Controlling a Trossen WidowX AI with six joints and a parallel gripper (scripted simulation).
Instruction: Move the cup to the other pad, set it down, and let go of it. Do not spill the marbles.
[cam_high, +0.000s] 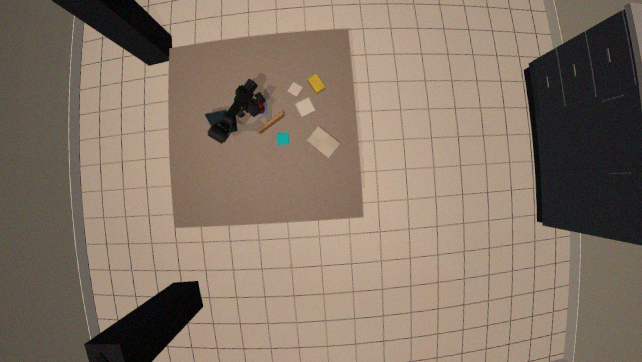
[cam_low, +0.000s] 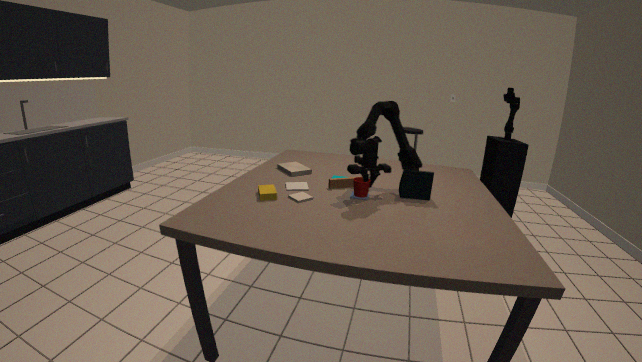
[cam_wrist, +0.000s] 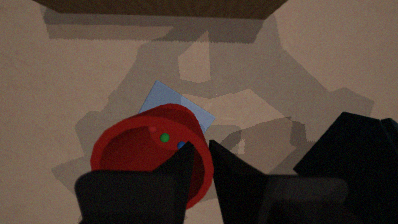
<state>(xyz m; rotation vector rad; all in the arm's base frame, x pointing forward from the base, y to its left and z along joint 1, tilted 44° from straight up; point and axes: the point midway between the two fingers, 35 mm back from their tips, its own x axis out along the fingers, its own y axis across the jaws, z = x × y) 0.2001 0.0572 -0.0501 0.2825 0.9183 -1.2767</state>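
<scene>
My gripper tip is 20 cm to the left of the teal pad, 15 cm short of it and 5 cm above it. The rest, counted from my gripper tip: wooden block 9 cm to the right, 9 cm ahead, 2 cm below; yellow block 42 cm ahead, 12 cm to the left, 2 cm below; red cup 3 cm ahead, 1 cm to the left.
</scene>
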